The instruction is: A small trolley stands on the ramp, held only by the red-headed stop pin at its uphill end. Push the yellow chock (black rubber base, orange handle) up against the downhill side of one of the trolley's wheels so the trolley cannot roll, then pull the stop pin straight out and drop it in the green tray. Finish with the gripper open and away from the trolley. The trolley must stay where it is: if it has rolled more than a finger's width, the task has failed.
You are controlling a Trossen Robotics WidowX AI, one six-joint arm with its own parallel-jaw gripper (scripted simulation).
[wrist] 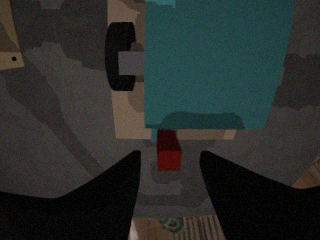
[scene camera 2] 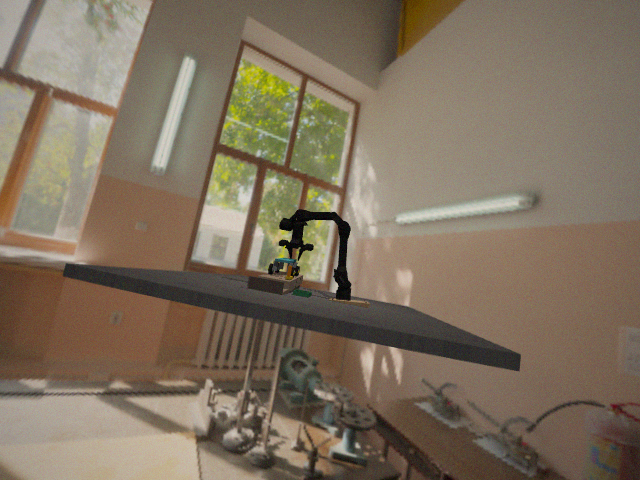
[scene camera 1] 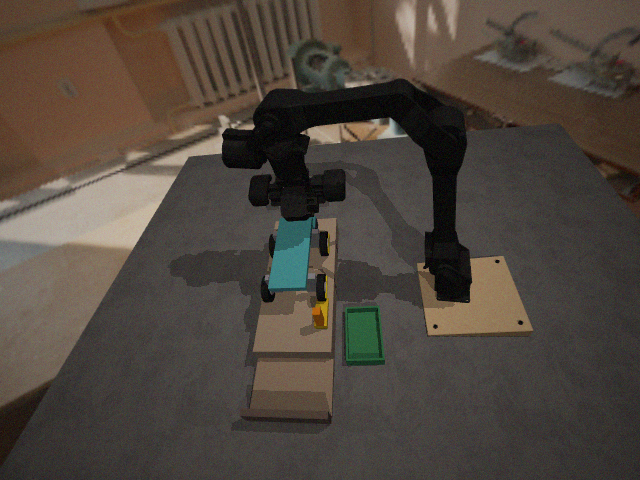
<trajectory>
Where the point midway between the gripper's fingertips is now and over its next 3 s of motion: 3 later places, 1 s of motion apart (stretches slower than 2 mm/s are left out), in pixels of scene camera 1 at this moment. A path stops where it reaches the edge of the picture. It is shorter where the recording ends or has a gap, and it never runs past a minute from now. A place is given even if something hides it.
My gripper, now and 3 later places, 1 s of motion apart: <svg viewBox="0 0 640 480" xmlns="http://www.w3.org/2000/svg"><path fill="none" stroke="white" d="M305 209L309 217L309 216L308 213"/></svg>
</trajectory>
